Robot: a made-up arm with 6 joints. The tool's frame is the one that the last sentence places.
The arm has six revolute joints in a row. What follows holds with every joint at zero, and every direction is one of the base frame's. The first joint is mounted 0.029 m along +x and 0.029 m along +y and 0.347 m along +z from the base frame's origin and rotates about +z. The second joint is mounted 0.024 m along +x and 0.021 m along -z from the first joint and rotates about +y. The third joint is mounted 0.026 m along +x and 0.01 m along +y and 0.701 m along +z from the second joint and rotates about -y. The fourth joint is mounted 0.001 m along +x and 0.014 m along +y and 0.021 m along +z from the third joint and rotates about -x. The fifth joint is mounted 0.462 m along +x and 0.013 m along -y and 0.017 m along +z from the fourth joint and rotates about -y. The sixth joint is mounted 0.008 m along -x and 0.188 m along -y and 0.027 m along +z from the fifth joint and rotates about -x. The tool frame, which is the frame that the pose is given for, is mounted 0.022 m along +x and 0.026 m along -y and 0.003 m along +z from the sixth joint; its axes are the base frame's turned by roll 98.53, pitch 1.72 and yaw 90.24 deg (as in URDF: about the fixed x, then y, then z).
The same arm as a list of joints. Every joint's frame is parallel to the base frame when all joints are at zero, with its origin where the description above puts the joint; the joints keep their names.
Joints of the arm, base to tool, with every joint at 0 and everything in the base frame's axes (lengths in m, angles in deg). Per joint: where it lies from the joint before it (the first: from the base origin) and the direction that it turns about. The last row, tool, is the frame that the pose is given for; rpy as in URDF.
joint 1: axis 0 0 1 origin 0.029 0.029 0.347
joint 2: axis 0 1 0 origin 0.024 0 -0.021
joint 3: axis 0 -1 0 origin 0.026 0.01 0.701
joint 4: axis -1 0 0 origin 0.001 0.014 0.021
joint 5: axis 0 -1 0 origin 0.462 -0.013 0.017
joint 6: axis -1 0 0 origin -0.008 -0.188 0.027
tool: origin 0.022 -0.026 0.003 rpy 98.53 1.72 90.24

